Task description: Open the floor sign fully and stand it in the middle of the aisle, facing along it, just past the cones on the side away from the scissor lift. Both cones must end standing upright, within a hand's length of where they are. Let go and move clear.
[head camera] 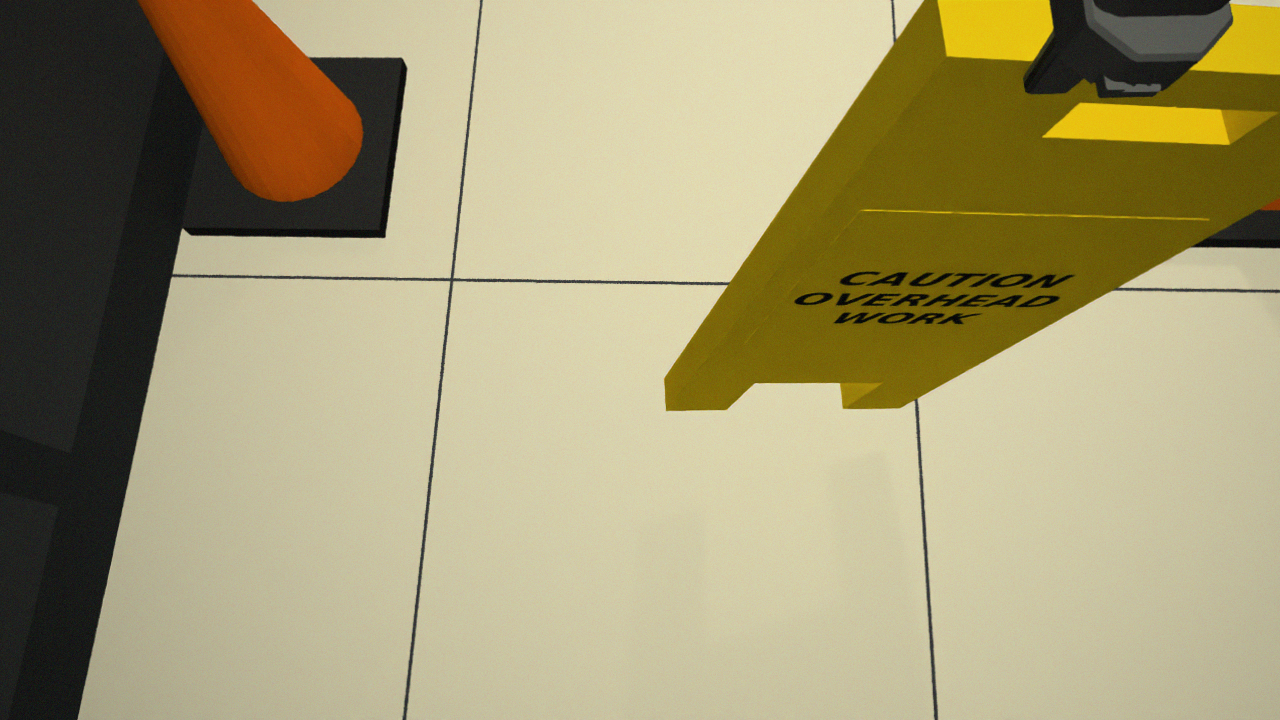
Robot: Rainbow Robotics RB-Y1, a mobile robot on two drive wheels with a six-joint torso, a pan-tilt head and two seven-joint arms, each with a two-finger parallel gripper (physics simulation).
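Places are measured from the robot's base along level axes (x ahead, y left, z up), in metres.
Pixels of known places: right gripper, fingertip midpoint: [1037, 41].
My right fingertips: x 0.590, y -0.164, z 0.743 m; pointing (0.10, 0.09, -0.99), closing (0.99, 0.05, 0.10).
For each thing: its top centre in the pictures, then the offset to it from my right fingertips. "pt": a spot on its surface instead. Level surfaces: height alone.
- yellow floor sign at a spot on its surface: [930, 241] pt dy +0.004, dx -0.014, dz -0.184 m
- orange cone at a spot on its surface: [277, 116] pt dy +0.658, dx +0.343, dz -0.575 m
- floor at its surface level: dz -0.742 m
The yellow floor sign [930, 241], with "CAUTION OVERHEAD WORK" on its face, slants across the upper right of the head view. Its feet point down the picture, and faint shadows lie apart below them. One panel faces the camera; how far the sign is folded is hard to tell. My right gripper [1089, 82] is shut on its top edge, above the handle slot. One orange cone [277, 116] stands upright on its black base at upper left. The second cone [1271, 205] shows as a sliver at the right edge, mostly hidden behind the sign. My left gripper does not show.
A large dark structure [62, 223] runs down the left side of the view, close beside the left cone's base. The floor [268, 492] has pale tiles with dark joint lines. The scissor lift cannot be made out for certain.
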